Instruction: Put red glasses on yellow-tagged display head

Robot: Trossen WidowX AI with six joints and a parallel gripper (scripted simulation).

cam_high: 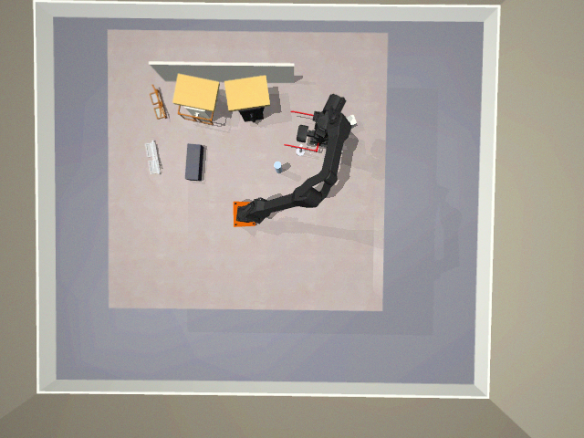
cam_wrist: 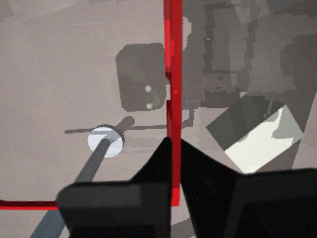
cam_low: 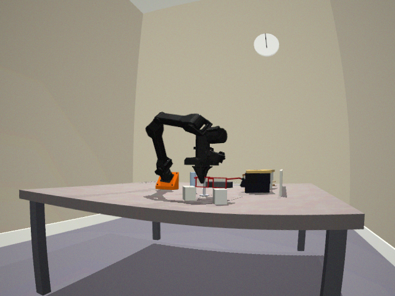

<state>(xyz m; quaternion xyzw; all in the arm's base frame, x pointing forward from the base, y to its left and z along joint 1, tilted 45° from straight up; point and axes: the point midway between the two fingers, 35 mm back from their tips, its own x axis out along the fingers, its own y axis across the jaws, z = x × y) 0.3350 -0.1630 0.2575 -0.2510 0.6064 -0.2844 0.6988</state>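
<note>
The thin grey peg lies 20 mm behind my gripper tip, 70 mm to the left of it and 30 mm below it. Also, from my gripper tip: dark display head: 140 mm ahead, 310 mm to the left; then pale blue cylinder: 120 mm behind, 160 mm to the left, 10 mm below; then white panel: 270 mm ahead, 430 mm to the left.
</note>
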